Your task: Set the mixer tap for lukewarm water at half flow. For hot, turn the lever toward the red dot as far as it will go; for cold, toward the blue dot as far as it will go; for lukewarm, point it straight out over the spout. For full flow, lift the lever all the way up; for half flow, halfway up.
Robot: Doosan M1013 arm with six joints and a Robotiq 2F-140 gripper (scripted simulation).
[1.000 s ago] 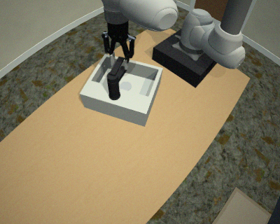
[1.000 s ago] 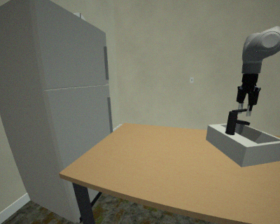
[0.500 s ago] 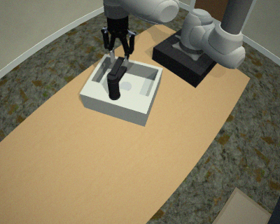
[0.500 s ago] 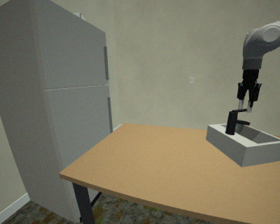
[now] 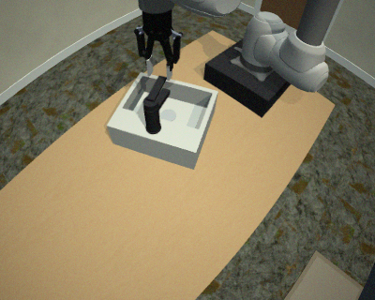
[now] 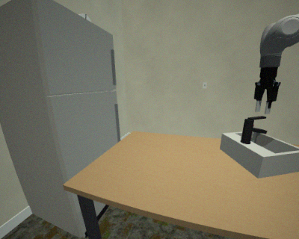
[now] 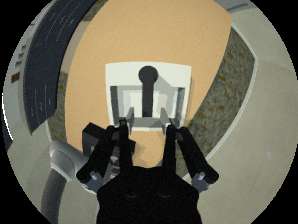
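The lever lies 60 mm below my hand, 30 mm ahead of it and 10 mm to the left of it. The rest, counted from my hand: white sink basin: 290 mm below, 40 mm behind, 20 mm to the right; black mixer tap: 110 mm below, 50 mm ahead, 20 mm to the left.
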